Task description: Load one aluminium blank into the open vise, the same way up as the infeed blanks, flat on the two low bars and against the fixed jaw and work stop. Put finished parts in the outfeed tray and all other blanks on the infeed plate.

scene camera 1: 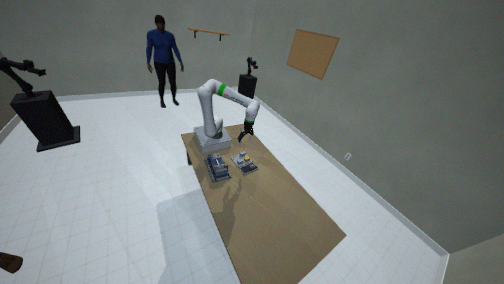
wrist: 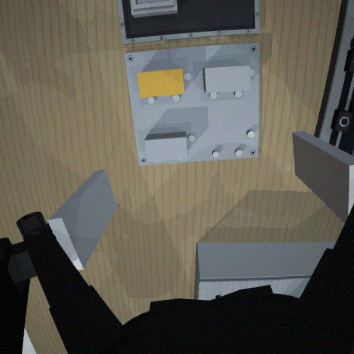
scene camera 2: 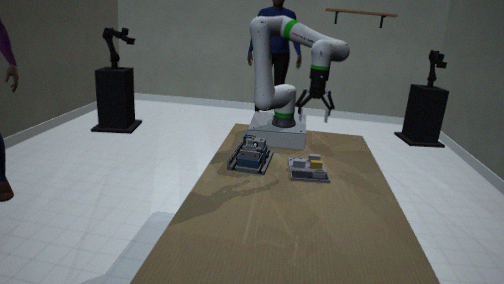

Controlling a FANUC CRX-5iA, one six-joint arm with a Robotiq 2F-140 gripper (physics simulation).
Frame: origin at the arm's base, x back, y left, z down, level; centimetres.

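Seen in the pictures: gripper, between the fingertips: point(scene camera 1: 244, 142) point(wrist: 199, 171) point(scene camera 2: 312, 121); arm's base, origin of its link: point(scene camera 1: 216, 134) point(scene camera 2: 283, 123).
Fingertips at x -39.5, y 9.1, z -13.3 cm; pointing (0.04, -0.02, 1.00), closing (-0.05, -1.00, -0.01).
Observation:
Pixels of each thing's top centre, then the offset from my fingertips to it. Level surfaces: height alone.
- infeed plate, centre of its top: point(wrist: 194, 106) point(scene camera 2: 306, 164) point(scene camera 1: 241, 159) dx -1.1, dy -0.7, dz +23.4 cm
- yellow block, centre of its top: point(wrist: 160, 82) point(scene camera 2: 316, 161) point(scene camera 1: 247, 158) dx -5.4, dy +3.4, dz +19.8 cm
- hollowed grey part, centre of its top: point(scene camera 2: 319, 170) dx -16.1, dy +2.6, dz +20.1 cm
- vise, centre of its top: point(scene camera 2: 252, 144) point(scene camera 1: 217, 162) dx +1.3, dy -29.9, dz +14.3 cm
- wooden table, height of its surface: dz +24.2 cm
My gripper point(scene camera 1: 245, 139) point(scene camera 2: 313, 116) point(wrist: 199, 171) is open and empty, high above the table on the robot-base side of the infeed plate point(scene camera 2: 291, 164) point(wrist: 230, 115). On the plate are a yellow block point(scene camera 1: 247, 159) point(scene camera 2: 316, 164) point(wrist: 161, 83), a grey blank point(scene camera 2: 299, 163) point(wrist: 227, 79) beside it and another grey blank point(scene camera 2: 314, 157) point(wrist: 166, 147) at the corner nearer the base. The fourth pin place is bare. The outfeed tray point(scene camera 2: 300, 179) point(wrist: 190, 35) holds one hollowed grey part point(scene camera 2: 318, 174) point(wrist: 154, 6). The vise point(scene camera 1: 217, 167) point(scene camera 2: 251, 161) shows at the wrist view's right edge; its jaw contents are too small to tell.
The robot's grey base block point(scene camera 1: 216, 145) point(scene camera 2: 280, 139) point(wrist: 265, 260) stands behind the vise and plate. The wooden table point(scene camera 1: 270, 215) point(scene camera 2: 300, 230) stretches forward. A person point(scene camera 1: 164, 47) stands behind the robot; two black pedestals point(scene camera 2: 115, 97) point(scene camera 2: 426, 115) carry small arms.

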